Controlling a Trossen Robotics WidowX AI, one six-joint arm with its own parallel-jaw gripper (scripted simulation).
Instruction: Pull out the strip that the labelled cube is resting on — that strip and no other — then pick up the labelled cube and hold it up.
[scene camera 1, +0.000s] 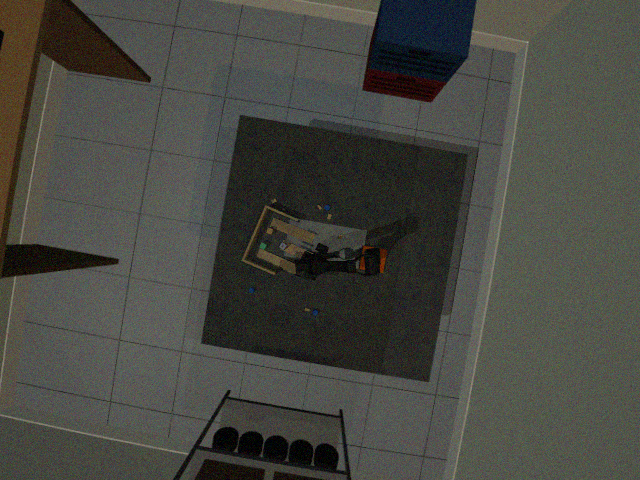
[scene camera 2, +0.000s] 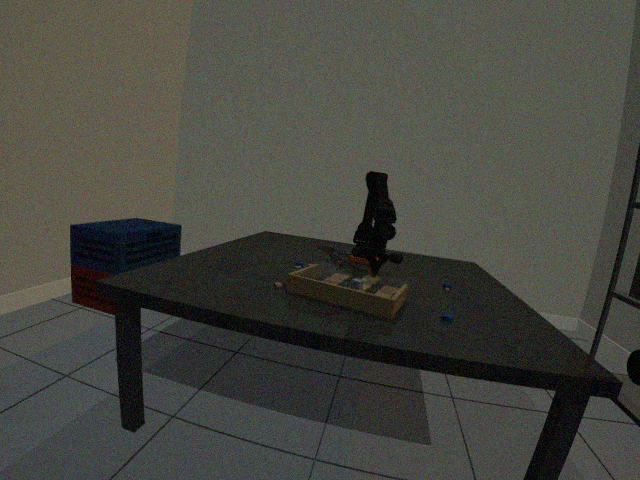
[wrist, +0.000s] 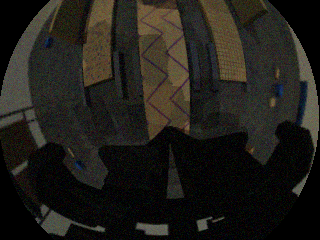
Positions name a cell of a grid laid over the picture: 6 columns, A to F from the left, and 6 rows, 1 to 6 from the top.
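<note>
Visible: my gripper (scene camera 2: D4). Gripper (wrist: D4), same one, visible there too.
</note>
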